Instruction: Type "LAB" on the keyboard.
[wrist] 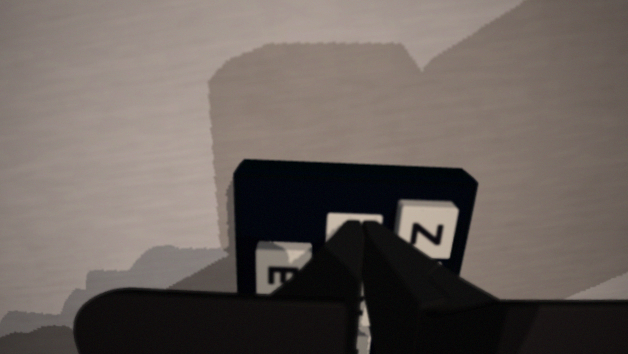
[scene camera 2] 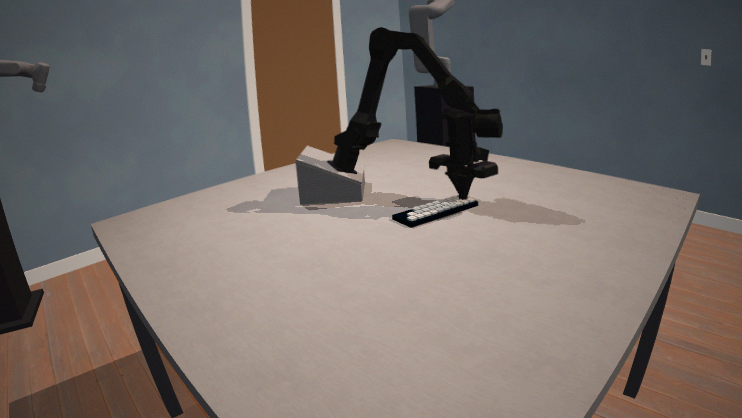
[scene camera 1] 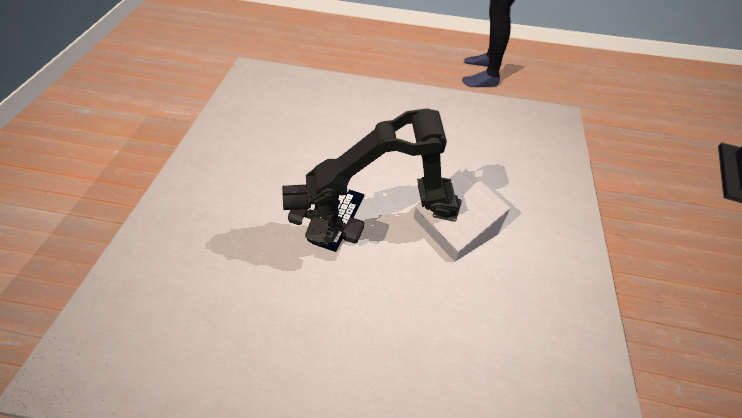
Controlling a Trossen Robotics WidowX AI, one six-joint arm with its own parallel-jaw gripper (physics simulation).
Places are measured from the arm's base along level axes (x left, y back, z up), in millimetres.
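Pixels of known places: gripper, fingertip midpoint: (wrist: 360,234) (scene camera 2: 464,199); arm's base, link origin: (scene camera 2: 341,167) (scene camera 1: 447,208).
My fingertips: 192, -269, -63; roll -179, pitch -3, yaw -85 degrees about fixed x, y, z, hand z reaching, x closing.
Ahead of a thing's pixels: the offset from my fingertips to its top centre, as dx, dy, dz. Level surfaces: height alone.
A small dark-blue keyboard {-87, -3, +5} (scene camera 1: 357,196) (scene camera 2: 401,218) (wrist: 285,200) with white keys lies flat on the table, partly hidden under the arm in scene camera 1. In the wrist view a Z key {+4, -18, +5} (wrist: 409,215) is at the right and an E key {-13, +22, +5} (wrist: 285,256) at the left. Between them is a white key {-2, +2, +1} (wrist: 341,221) whose letter is covered by the fingertips. My gripper (scene camera 2: 463,197) (wrist: 360,234) is shut and empty, pointing down, its tips at that middle key. Whether the key is pressed down, I cannot tell. The A, B and L keys cannot be made out.
My arm stands on a grey wedge block (scene camera 1: 480,215) (scene camera 2: 328,185) on the table {dz -11} (scene camera 1: 363,337) (scene camera 2: 363,311). A person's legs (scene camera 1: 499,36) are beyond the table edge. Another grey arm (scene camera 2: 422,33) stands on a dark pedestal (scene camera 2: 429,111) behind the table.
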